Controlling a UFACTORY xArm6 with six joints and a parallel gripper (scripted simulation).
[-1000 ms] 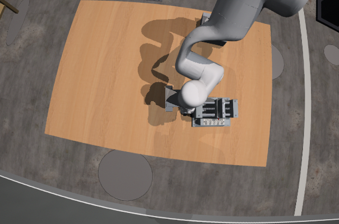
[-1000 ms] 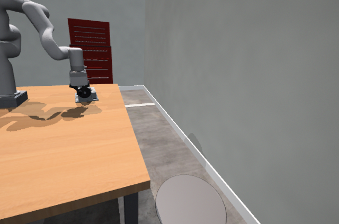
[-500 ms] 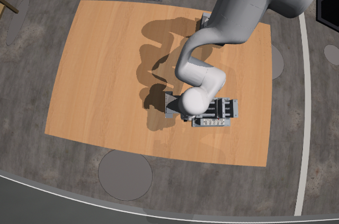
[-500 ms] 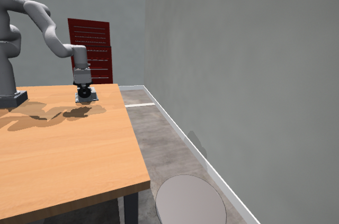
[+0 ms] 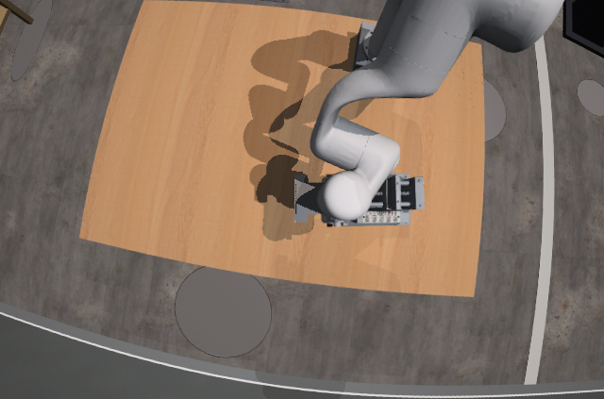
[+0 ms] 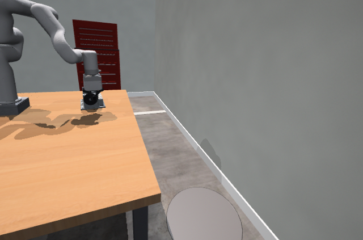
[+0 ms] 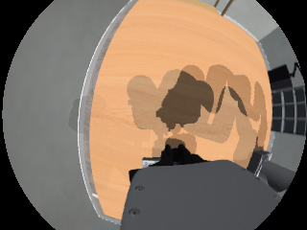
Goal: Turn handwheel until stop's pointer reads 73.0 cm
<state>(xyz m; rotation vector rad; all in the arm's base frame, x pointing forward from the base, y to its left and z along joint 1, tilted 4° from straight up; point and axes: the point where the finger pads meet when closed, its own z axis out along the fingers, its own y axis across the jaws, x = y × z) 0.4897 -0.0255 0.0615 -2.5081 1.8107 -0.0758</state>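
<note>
My hand is 10 mm past the black handwheel, 20 mm to the right of it and 10 mm above it. From my hand the other things lie so: stop: 60 mm behind, 160 mm to the left.
</note>
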